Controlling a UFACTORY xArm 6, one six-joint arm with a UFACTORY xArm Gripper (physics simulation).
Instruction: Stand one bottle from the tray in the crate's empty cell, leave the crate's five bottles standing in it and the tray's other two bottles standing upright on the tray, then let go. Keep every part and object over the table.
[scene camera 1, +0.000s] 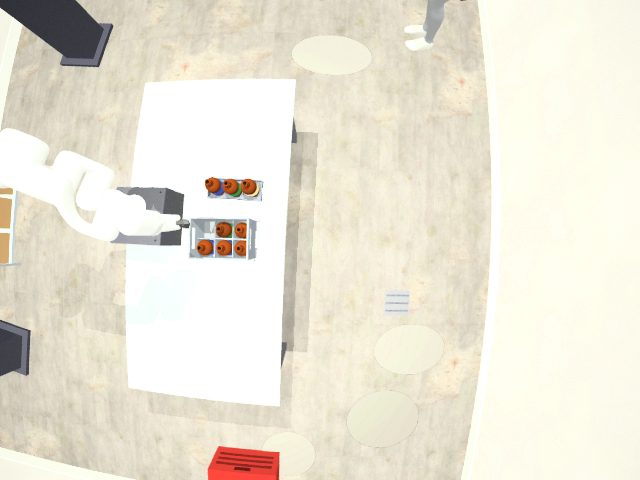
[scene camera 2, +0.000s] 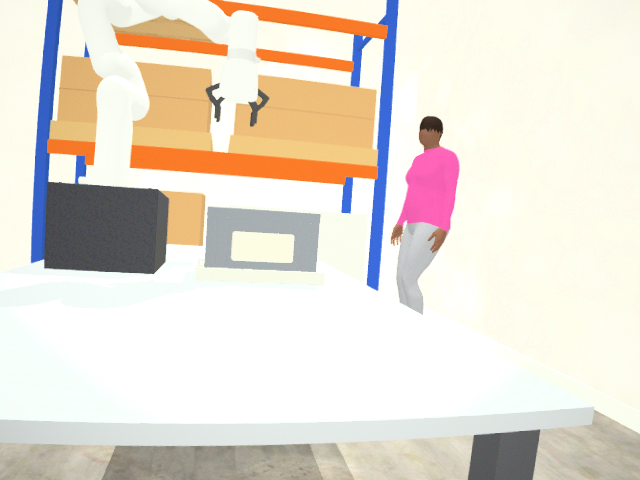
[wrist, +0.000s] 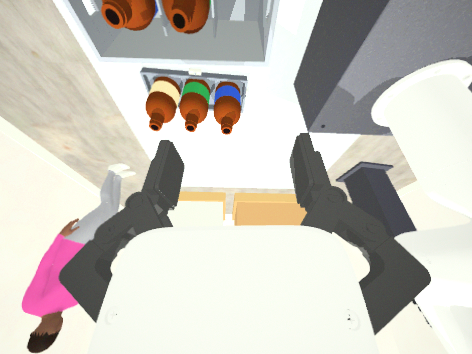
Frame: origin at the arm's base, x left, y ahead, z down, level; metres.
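Seen in the pictures: gripper, fingertip midpoint: (scene camera 1: 176, 225) (scene camera 2: 235, 124) (wrist: 234, 149); arm's base, link origin: (scene camera 2: 109, 191) (wrist: 414, 97).
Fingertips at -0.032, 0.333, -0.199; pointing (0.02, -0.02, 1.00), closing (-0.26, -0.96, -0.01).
Note:
Offsets run from my fingertips to a thing's middle, as dx, dy, dz. Level surfaces: height alone.
The crate {-0.028, +0.086, +0.309} (scene camera 1: 193, 238) (scene camera 2: 262, 220) (wrist: 185, 51) holds several brown bottles, among them one {-0.085, +0.003, +0.311} (scene camera 1: 205, 247) at its near-left corner in scene camera 1; the cell at its upper left there is empty. The tray (scene camera 1: 260, 196) (wrist: 242, 79) holds three upright brown bottles in a row: blue-labelled {+0.210, -0.019, +0.314} (scene camera 1: 212, 185) (wrist: 227, 109), green-labelled {+0.217, +0.069, +0.314} (scene camera 1: 231, 187) (wrist: 194, 107) and cream-labelled {+0.231, +0.153, +0.314} (scene camera 1: 249, 186) (wrist: 161, 106). My gripper (scene camera 1: 184, 223) (scene camera 2: 235, 122) (wrist: 234, 149) is open and empty, high above table level, near the crate's empty-cell end in scene camera 1. The crate hides the tray in scene camera 2.
The dark base block (scene camera 1: 173, 217) (scene camera 2: 103, 227) (wrist: 345, 60) stands beside the crate, with the arm rising from it. The white table {dz +0.397} (scene camera 1: 206, 335) (scene camera 2: 310, 361) carries everything. A person in pink (scene camera 2: 433, 186) (wrist: 50, 270) stands beyond the table, near the blue-and-orange shelving (scene camera 2: 385, 129).

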